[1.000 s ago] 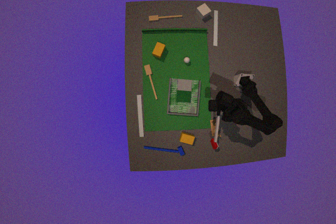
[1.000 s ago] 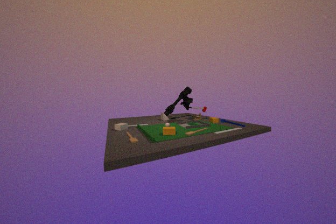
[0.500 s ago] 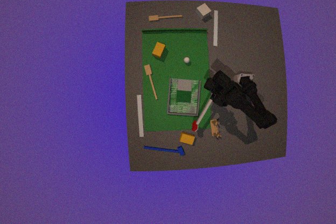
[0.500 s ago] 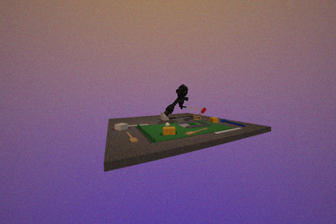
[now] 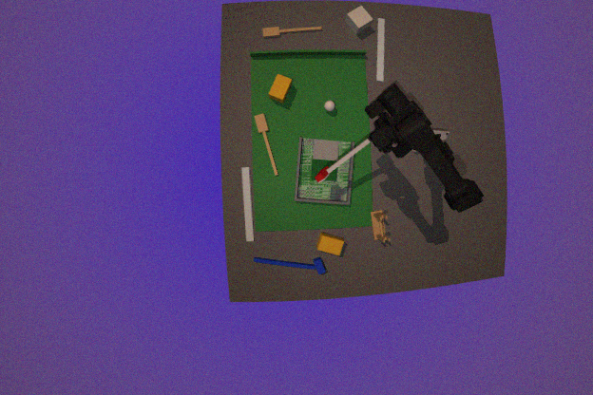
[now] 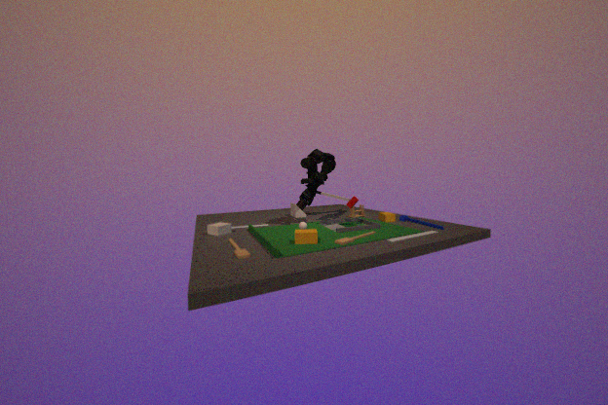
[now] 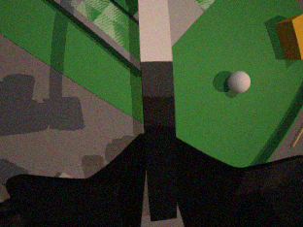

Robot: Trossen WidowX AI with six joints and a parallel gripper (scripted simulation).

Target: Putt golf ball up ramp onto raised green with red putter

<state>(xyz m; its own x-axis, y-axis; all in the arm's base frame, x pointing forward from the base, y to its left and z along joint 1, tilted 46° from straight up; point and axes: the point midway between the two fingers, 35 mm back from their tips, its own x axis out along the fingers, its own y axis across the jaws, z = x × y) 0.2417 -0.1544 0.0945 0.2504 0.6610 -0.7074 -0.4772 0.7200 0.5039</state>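
Right now the red putter is 10 cm ahead of my gripper tip and 7 cm to the left of it. Also, from my gripper tip: white golf ball: 14 cm to the right, 13 cm below, 12 cm ahead; then green mat: 21 cm ahead, 16 cm below, 3 cm to the right; then platform: 17 cm ahead, 15 cm below, 13 cm to the left.
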